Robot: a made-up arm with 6 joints.
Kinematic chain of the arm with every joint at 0, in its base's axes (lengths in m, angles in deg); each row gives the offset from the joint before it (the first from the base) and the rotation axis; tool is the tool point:
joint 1: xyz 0 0 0.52 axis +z
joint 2: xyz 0 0 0 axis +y
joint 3: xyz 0 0 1.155 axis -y
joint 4: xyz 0 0 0 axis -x
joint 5: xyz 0.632 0 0 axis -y
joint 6: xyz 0 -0.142 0 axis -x
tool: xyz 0 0 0
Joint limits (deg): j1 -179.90..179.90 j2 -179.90..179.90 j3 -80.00..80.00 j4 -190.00..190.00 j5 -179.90..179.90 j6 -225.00..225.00
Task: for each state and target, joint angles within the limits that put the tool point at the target. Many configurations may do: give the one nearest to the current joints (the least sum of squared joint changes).
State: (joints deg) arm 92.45 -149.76 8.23 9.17 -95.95 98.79
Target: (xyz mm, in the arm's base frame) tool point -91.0 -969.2 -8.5
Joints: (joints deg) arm 76.26 -151.21 -21.72 2.58 -95.95 98.79
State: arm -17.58 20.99 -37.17 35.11 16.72 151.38
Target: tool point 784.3 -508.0 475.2
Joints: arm -25.69 59.36 -43.81 33.96 16.72 151.38
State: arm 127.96 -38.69 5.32 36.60 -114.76 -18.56
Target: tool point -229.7 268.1 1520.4
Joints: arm 149.77 -14.70 -32.64 35.22 -114.76 -18.56
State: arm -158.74 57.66 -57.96 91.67 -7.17 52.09
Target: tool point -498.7 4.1 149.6
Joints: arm -179.36 101.60 -78.72 86.11 -7.17 52.09
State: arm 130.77 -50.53 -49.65 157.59 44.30 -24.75
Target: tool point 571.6 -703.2 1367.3
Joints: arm 136.97 -77.29 -14.65 150.83 44.30 -24.75
